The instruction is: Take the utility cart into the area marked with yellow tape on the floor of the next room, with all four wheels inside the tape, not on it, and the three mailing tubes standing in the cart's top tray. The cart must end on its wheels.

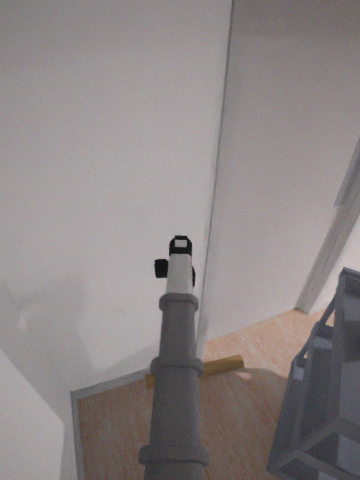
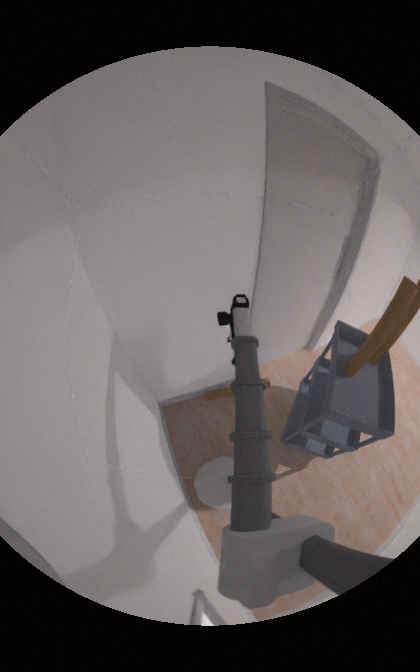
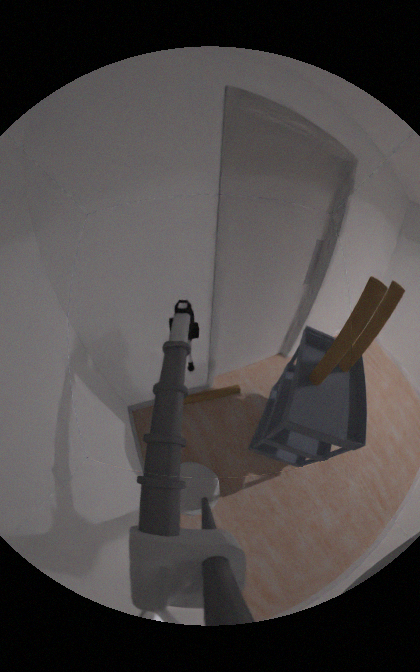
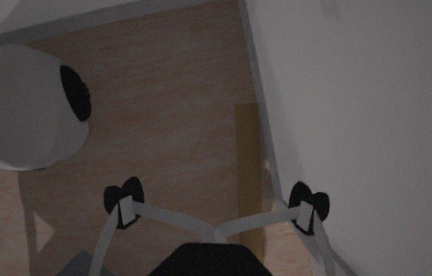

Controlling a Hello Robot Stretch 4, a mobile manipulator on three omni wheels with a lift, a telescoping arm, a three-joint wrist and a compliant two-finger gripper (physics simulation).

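Frame: origin at the robot's base, x ahead, y left, z up, level; centimetres.
Where they show: gripper, between the fingertips: [image 4: 216, 196].
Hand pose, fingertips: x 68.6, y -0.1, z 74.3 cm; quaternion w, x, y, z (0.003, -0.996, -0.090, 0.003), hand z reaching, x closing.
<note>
After its pixels a point has its place.
The blue-grey utility cart [image 1: 322, 437] @(z 67.0, x 29.7, y -44.6 cm) [image 2: 355, 400] [image 3: 325, 407] stands upright to the right of the arm. Two brown mailing tubes stand leaning in its top tray: one tube [image 2: 382, 327] [image 3: 350, 330] and beside it the other tube [image 2: 392, 342] [image 3: 375, 327]. The third tube [image 1: 222, 366] @(z 4.9, x 84.0, y -28.3 cm) [image 2: 217, 395] [image 3: 215, 395] [image 4: 248, 165] @(z 5.5, x 79.2, y -2.8 cm) lies on the floor along the foot of the wall. My gripper [image 4: 216, 196] @(z 74.3, x 68.6, y -0.1 cm) points down above the floor, open and empty, its fingers wide apart. The lying tube shows below and between the fingers, near the right one. The yellow tape does not show.
A white wall [image 1: 125, 175] @(z 124.8, x 81.1, y 17.3 cm) [image 2: 170, 280] [image 4: 350, 100] @(z 64.7, x 82.9, y 13.0 cm) stands close to the gripper. A tall grey door-like panel [image 1: 280, 150] @(z 125.8, x 113.7, y -40.6 cm) [image 2: 305, 240] [image 3: 265, 240] adjoins it. My round white base [image 2: 212, 482] [image 3: 197, 487] [image 4: 35, 110] @(z 18.7, x 10.6, y 0.9 cm) is near the left-hand wall.
</note>
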